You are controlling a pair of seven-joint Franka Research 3 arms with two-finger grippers.
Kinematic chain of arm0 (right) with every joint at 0, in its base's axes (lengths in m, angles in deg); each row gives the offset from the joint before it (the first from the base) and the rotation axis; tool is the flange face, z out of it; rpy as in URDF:
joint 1: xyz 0 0 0.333 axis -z
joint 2: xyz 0 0 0 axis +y
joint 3: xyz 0 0 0.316 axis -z
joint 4: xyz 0.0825 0 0 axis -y
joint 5: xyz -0.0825 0 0.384 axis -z
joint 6: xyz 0 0 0 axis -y
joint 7: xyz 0.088 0 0 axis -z
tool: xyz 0 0 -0.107 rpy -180 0 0
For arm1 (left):
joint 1: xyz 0 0 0.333 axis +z
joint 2: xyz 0 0 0 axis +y
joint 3: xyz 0 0 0.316 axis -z
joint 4: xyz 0.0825 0 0 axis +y
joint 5: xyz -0.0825 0 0.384 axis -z
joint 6: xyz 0 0 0 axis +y
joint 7: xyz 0.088 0 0 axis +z
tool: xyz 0 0 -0.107 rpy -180 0 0
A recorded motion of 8 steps. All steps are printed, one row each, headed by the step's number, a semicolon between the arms.
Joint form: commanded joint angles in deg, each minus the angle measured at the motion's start. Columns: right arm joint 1, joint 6, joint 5, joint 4, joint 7, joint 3, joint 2; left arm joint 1, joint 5, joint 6, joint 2, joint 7, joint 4, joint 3.
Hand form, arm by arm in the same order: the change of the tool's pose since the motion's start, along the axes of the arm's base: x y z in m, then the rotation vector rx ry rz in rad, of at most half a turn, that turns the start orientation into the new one. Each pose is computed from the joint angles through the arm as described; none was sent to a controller.
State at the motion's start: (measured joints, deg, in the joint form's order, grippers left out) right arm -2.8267 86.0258 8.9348 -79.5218 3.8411 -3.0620 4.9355; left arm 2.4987 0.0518 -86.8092 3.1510 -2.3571 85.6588 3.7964
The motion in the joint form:
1: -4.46 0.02 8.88 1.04 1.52 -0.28 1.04; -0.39 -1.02 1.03 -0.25 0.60 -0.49 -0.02
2: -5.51 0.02 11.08 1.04 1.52 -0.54 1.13; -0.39 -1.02 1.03 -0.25 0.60 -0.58 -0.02
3: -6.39 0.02 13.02 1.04 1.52 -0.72 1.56; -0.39 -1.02 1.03 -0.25 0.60 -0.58 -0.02
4: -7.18 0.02 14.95 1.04 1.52 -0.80 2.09; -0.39 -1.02 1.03 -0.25 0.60 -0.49 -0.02
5: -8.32 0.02 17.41 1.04 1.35 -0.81 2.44; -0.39 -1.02 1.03 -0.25 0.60 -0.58 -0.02
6: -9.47 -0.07 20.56 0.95 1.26 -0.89 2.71; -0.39 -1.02 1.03 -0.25 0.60 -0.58 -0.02
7: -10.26 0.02 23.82 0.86 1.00 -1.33 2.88; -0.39 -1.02 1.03 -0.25 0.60 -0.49 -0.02
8: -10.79 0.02 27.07 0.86 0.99 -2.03 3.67; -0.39 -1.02 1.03 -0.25 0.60 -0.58 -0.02
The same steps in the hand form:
1: 0.0031 0.0309 0.0019 -0.1496 -0.0281 0.0417; -0.0031 -0.0016 0.0049 0.0186 0.0045 0.0046
2: 0.0026 0.0400 0.0024 -0.1867 -0.0345 0.0609; -0.0031 -0.0016 0.0057 0.0186 0.0030 0.0046
3: 0.0041 0.0474 -0.0007 -0.2202 -0.0347 0.0769; -0.0031 -0.0016 0.0057 0.0186 0.0030 0.0046
4: 0.0063 0.0531 -0.0046 -0.2540 -0.0334 0.0900; -0.0031 -0.0016 0.0049 0.0186 0.0045 0.0046
5: 0.0073 0.0608 -0.0062 -0.2967 -0.0374 0.1098; -0.0031 -0.0016 0.0057 0.0186 0.0030 0.0046
6: 0.0077 0.0681 -0.0070 -0.3512 -0.0436 0.1282; -0.0031 -0.0016 0.0057 0.0186 0.0030 0.0046
7: 0.0078 0.0752 -0.0061 -0.4062 -0.0549 0.1499; -0.0031 -0.0016 0.0049 0.0186 0.0045 0.0046
8: 0.0111 0.0830 -0.0108 -0.4613 -0.0581 0.1691; -0.0031 -0.0016 0.0057 0.0186 0.0030 0.0046

